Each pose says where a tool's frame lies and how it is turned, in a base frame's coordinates. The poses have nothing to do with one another.
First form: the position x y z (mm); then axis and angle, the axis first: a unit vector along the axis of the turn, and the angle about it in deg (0 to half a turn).
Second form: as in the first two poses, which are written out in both.
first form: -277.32 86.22 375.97 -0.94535 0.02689 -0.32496 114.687
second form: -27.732 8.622 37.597 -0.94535 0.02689 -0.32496 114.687
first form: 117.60 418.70 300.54 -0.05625 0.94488 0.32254 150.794
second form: 11.760 41.870 30.054 -0.05625 0.94488 0.32254 150.794
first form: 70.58 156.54 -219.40 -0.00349 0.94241 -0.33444 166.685
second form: 7.058 15.654 -21.940 -0.00349 0.94241 -0.33444 166.685
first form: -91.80 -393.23 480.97 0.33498 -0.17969 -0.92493 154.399
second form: -9.180 -39.323 48.097 0.33498 -0.17969 -0.92493 154.399
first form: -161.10 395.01 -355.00 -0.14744 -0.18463 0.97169 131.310
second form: -16.110 39.501 -35.500 -0.14744 -0.18463 0.97169 131.310
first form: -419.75 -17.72 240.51 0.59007 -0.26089 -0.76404 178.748
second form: -41.975 -1.772 24.051 0.59007 -0.26089 -0.76404 178.748
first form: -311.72 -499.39 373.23 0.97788 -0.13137 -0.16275 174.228
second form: -31.172 -49.939 37.323 0.97788 -0.13137 -0.16275 174.228
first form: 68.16 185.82 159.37 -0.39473 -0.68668 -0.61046 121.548
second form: 6.816 18.582 15.937 -0.39473 -0.68668 -0.61046 121.548
